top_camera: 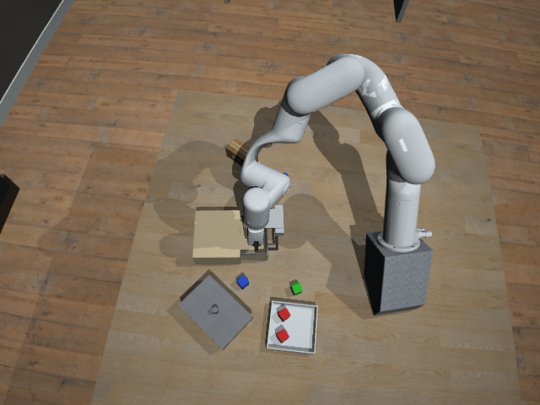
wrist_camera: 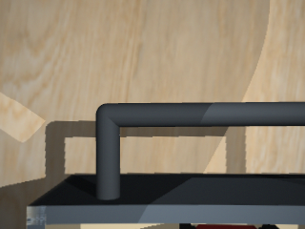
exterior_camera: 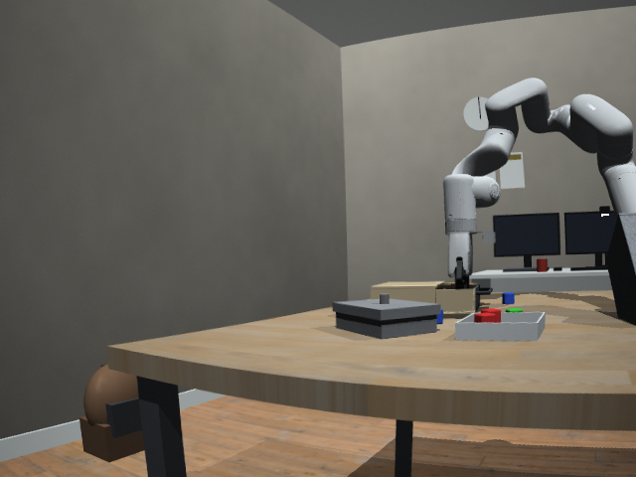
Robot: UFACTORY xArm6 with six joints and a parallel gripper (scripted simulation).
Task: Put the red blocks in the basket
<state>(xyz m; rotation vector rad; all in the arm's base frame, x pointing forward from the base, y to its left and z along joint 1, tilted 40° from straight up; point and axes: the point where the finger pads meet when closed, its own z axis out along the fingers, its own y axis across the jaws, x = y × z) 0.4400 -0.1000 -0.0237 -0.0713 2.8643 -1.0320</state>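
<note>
My gripper is now 2 cm short of the drawer. Round my hand: light wooden cabinet: 7 cm ahead; then grey lid: 24 cm to the left, 12 cm ahead, 1 cm above; then green block: 17 cm to the left, 13 cm behind, 2 cm below.
</note>
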